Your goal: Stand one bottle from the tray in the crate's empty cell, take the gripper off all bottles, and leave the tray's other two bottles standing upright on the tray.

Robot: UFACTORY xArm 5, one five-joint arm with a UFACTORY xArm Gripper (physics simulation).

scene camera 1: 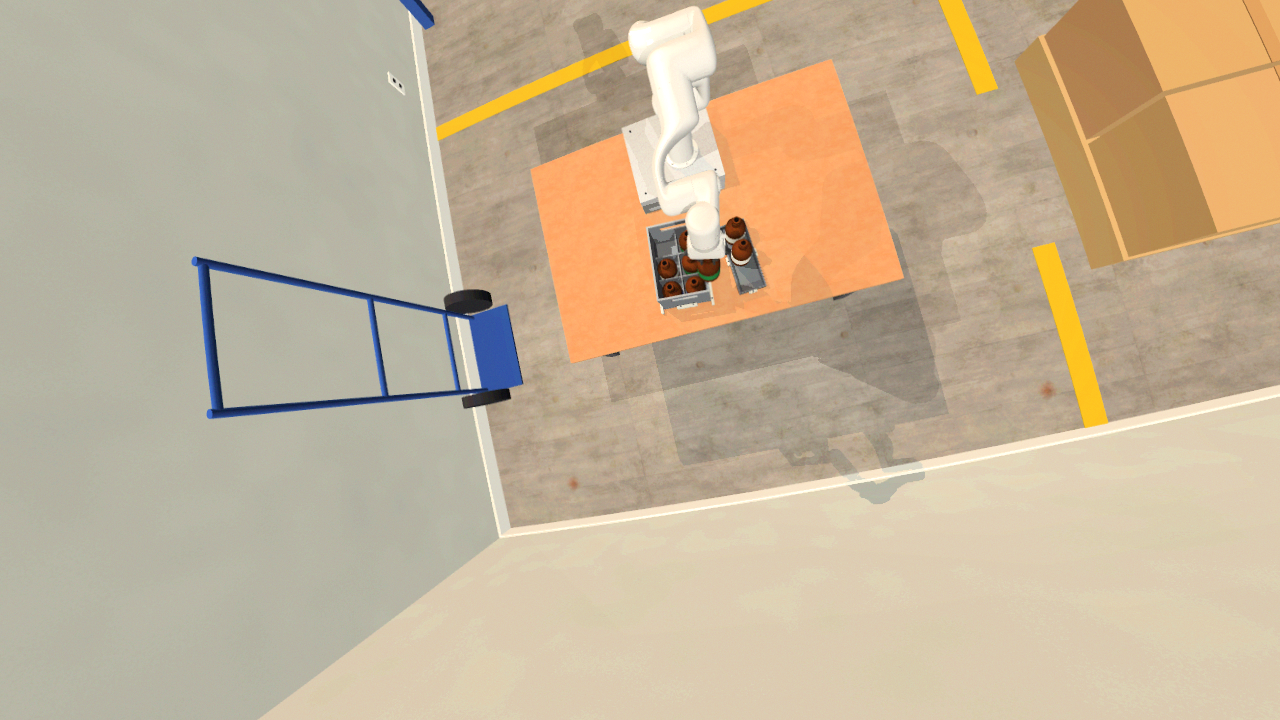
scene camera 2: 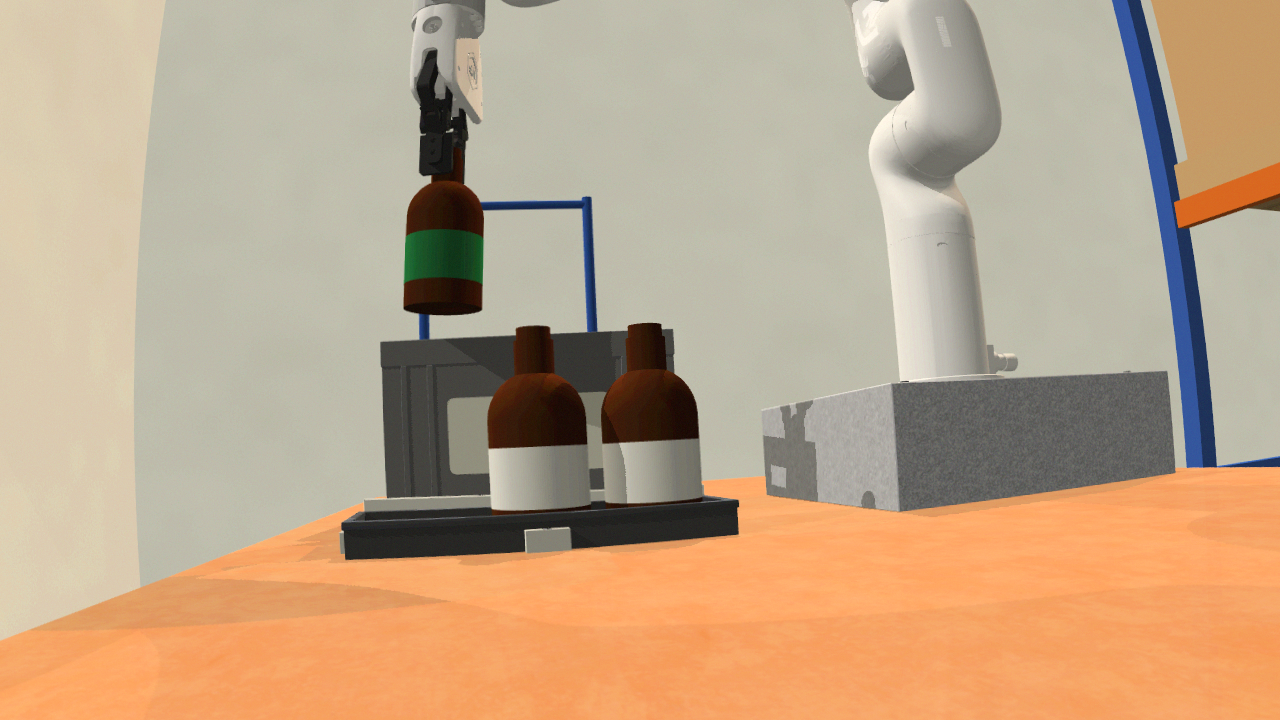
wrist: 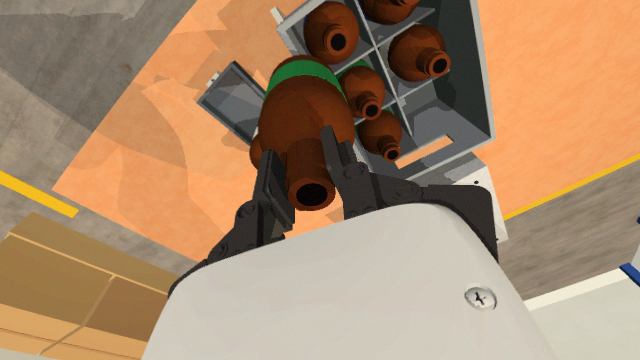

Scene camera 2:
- my gripper: 442,180
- green-labelled brown bottle: 443,266
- white-labelled bottle: 537,432
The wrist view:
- my gripper: 306,156
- green-labelled brown bottle: 303,95
